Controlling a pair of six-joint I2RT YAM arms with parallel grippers.
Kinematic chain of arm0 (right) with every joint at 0, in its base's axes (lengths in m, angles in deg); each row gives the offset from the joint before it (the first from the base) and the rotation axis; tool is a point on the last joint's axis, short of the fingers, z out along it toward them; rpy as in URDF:
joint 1: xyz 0 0 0.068 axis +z
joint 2: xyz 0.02 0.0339 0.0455 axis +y
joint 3: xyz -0.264 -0.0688 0 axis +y
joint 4: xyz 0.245 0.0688 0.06 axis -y
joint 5: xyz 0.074 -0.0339 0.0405 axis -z
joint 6: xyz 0.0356 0 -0.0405 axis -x
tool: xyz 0 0 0 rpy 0 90 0
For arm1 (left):
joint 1: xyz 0 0 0.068 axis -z
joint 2: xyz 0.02 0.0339 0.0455 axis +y
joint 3: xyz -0.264 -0.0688 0 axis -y
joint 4: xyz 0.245 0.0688 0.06 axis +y
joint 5: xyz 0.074 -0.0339 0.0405 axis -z
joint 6: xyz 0.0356 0 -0.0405 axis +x
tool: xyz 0 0 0 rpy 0 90 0
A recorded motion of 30 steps. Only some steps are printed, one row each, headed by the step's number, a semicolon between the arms.
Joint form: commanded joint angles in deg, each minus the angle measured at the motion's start. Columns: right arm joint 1, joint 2, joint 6, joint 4, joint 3, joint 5; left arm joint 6, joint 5, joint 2, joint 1, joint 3, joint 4.
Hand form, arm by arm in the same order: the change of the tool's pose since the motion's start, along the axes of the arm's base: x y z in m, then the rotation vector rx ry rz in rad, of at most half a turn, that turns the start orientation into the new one. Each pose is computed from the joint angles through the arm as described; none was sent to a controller.
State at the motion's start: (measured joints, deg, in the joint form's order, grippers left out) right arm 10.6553 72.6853 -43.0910 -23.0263 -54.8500 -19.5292; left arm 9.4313 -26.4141 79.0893 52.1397 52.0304 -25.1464
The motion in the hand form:
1: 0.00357 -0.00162 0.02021 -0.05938 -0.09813 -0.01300; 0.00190 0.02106 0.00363 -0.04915 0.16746 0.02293
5: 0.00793 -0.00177 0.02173 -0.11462 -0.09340 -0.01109; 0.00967 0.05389 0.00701 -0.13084 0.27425 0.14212
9: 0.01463 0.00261 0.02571 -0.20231 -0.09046 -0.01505; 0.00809 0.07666 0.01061 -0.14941 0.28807 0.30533
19: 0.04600 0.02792 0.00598 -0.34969 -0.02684 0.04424; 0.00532 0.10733 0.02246 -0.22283 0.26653 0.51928
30: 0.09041 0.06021 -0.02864 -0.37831 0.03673 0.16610; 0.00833 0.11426 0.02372 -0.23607 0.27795 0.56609
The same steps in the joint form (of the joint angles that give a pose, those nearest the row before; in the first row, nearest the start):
1: -0.06 -0.59 3.13 0.38 -2.97 3.28; -9.92 2.61 -3.94 -2.97 1.32 13.39
5: -0.02 0.72 5.58 -1.63 -4.78 5.23; -18.20 2.62 -7.81 -8.40 1.32 21.90
9: 1.11 2.81 8.40 -4.34 -7.84 9.55; -21.24 -3.71 -10.93 -10.88 1.05 27.25
19: 4.99 12.78 12.92 -6.69 -13.71 15.53; -26.01 -11.77 -14.93 -14.75 1.53 32.47
30: 7.70 26.40 15.82 -6.16 -21.48 13.56; -27.60 -12.51 -14.91 -16.33 2.30 34.49

